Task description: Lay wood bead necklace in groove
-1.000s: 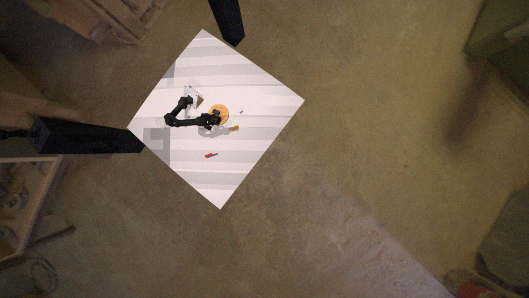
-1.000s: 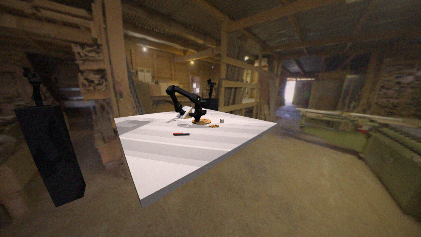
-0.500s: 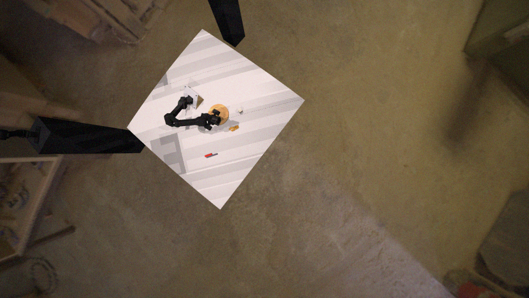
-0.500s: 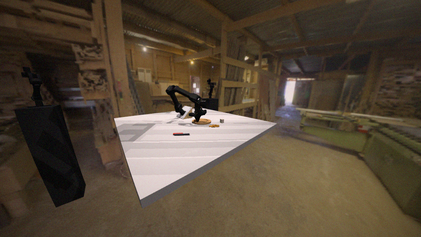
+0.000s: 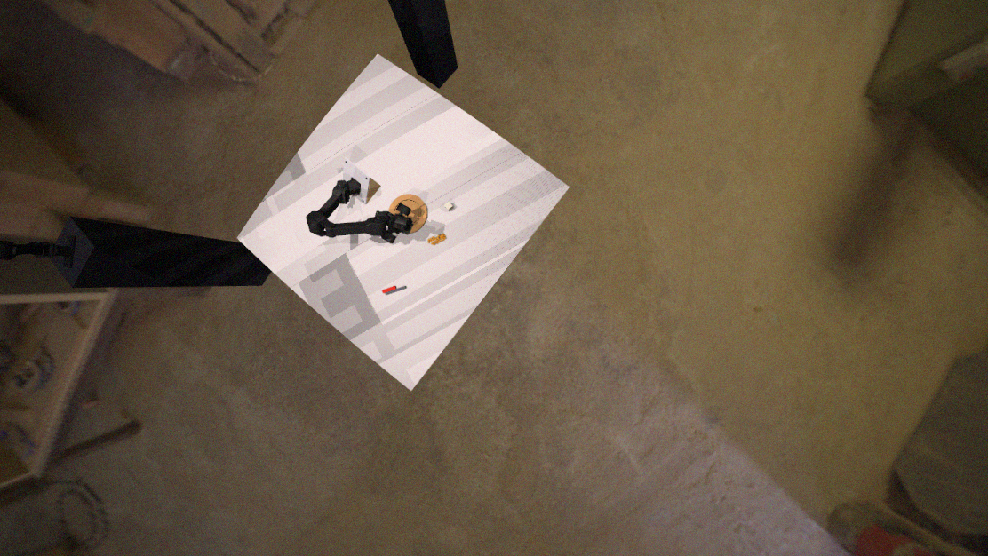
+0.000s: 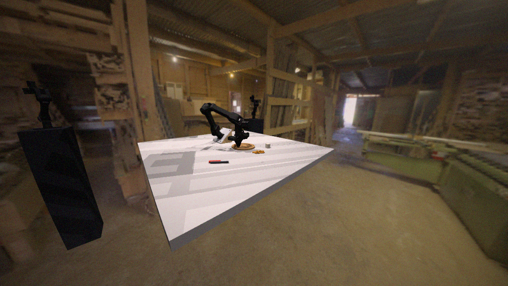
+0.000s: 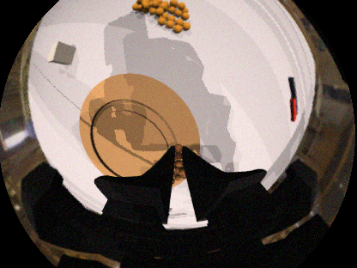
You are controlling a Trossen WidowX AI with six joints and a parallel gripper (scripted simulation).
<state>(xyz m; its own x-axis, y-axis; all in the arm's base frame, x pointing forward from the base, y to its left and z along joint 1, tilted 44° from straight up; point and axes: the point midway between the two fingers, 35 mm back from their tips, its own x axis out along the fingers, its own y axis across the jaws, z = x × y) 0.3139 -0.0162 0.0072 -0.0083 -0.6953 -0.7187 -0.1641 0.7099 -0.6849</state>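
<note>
Right now my gripper tip is 120 mm short of the small grey cube and 220 mm to the right of it. Also, from my gripper tip: black marker (160 mm ahead, 280 mm to the right, 10 mm below).
</note>
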